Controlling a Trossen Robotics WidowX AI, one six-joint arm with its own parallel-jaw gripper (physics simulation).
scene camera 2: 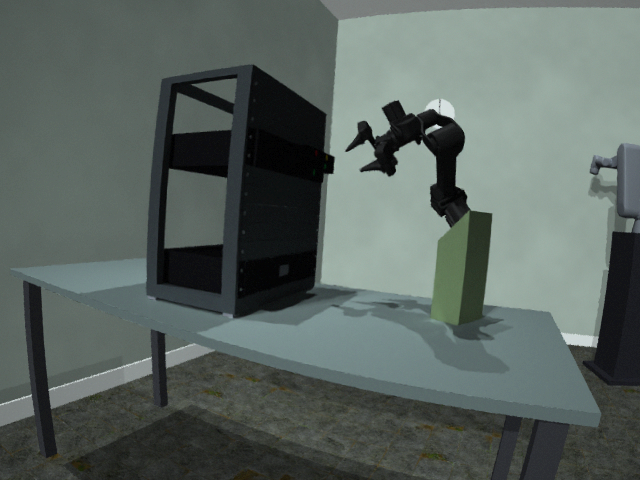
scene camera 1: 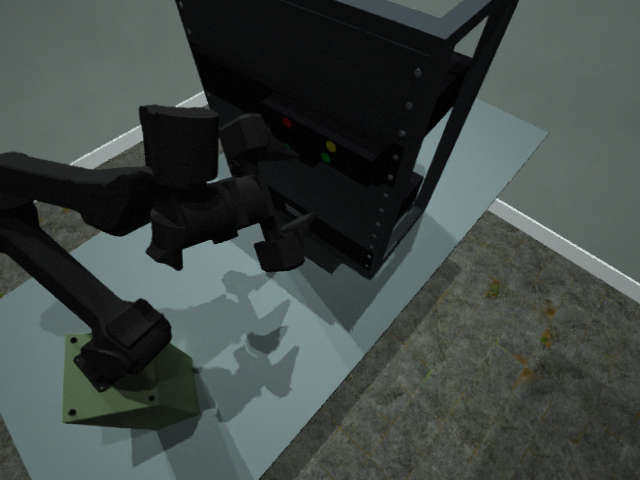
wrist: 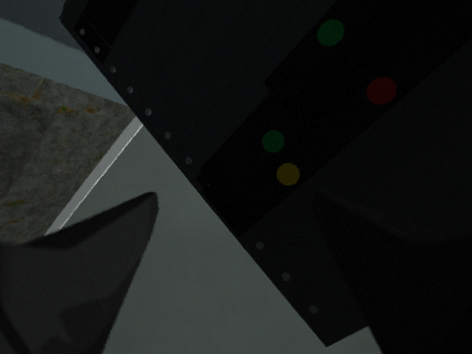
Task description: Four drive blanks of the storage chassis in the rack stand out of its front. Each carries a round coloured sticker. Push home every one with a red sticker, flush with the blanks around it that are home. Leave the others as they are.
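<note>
The rack (scene camera 1: 444, 28) (scene camera 2: 233, 206) holds a black storage chassis with dark blanks. One red sticker (scene camera 1: 287, 122) (scene camera 2: 316, 152) (wrist: 381, 90) shows on the upper row. A yellow sticker (scene camera 1: 330, 146) (scene camera 2: 326, 157) (wrist: 288, 174) is on the same row, with a green sticker (scene camera 1: 325, 157) (scene camera 2: 325, 166) (wrist: 273, 141) close below it. Another green sticker (scene camera 1: 286, 147) (scene camera 2: 313, 172) (wrist: 330, 32) is below the red one, partly hidden by a finger in scene camera 1. Blank edges are too dark to judge exact depth. My gripper (scene camera 1: 305, 186) (scene camera 2: 353, 160) (wrist: 236, 199) is open and empty, in front of the chassis and apart from it.
The rack stands on a pale blue-grey table (scene camera 1: 330, 304) (scene camera 2: 361, 351). The arm's green pedestal (scene camera 1: 173, 392) (scene camera 2: 454, 279) stands on the table in front of the rack. Dark panels sit above and below the chassis. Another device (scene camera 2: 628, 180) stands on a dark stand at the far right of scene camera 2.
</note>
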